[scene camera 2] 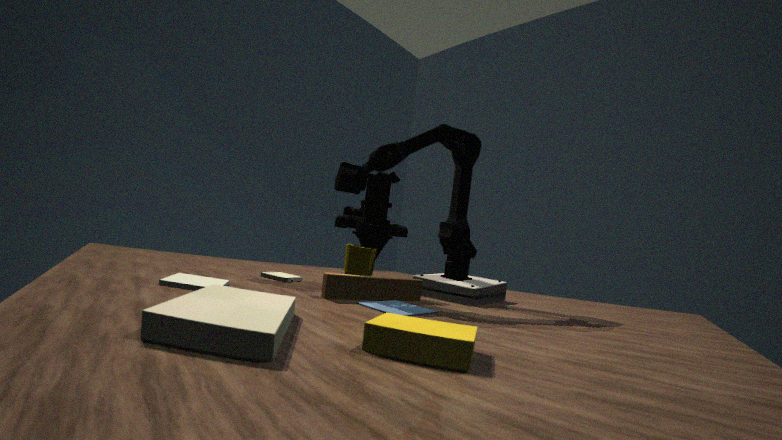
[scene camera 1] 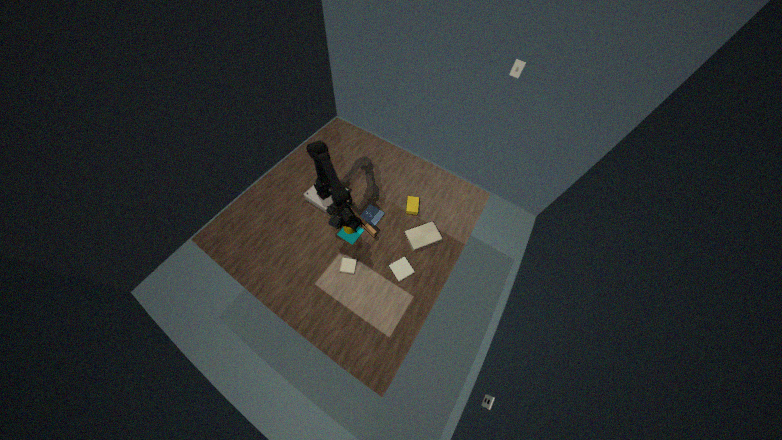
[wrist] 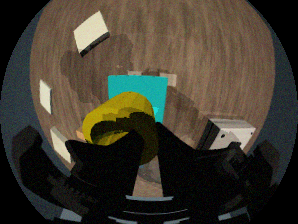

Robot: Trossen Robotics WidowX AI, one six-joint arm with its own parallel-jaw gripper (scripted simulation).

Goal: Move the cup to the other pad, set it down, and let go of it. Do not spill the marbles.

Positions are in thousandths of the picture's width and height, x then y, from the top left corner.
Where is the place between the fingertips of my gripper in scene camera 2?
471, 599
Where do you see a cyan pad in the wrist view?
515, 395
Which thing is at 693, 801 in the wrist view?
My gripper.
